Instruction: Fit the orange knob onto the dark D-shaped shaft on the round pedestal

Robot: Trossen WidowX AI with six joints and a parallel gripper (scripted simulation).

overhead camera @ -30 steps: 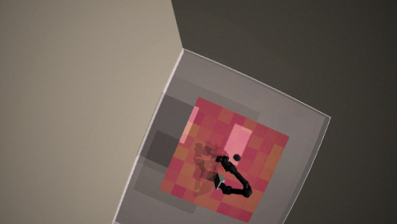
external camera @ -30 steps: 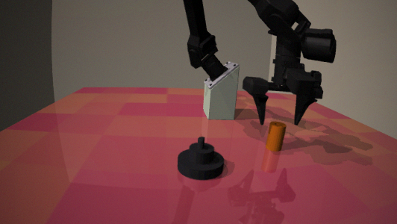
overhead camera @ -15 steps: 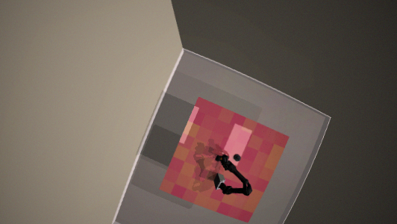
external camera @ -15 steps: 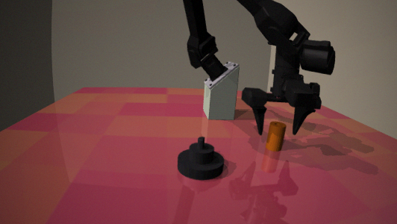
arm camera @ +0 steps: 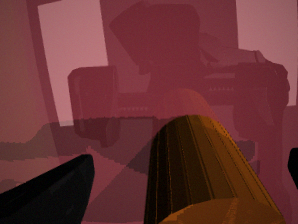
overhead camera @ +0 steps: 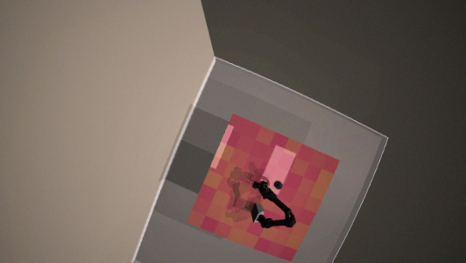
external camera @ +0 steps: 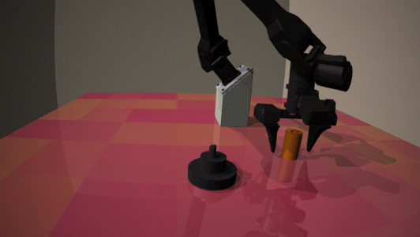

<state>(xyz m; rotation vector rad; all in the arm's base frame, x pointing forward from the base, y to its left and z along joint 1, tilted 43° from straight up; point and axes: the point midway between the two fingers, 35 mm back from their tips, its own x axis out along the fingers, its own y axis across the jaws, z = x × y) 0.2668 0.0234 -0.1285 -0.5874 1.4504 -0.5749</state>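
The dark pedestal is 18 cm to the right of my gripper tip, 8 cm ahead of it and 2 cm above it. The rest, counted from my gripper tip: orange knob: 2 cm above.
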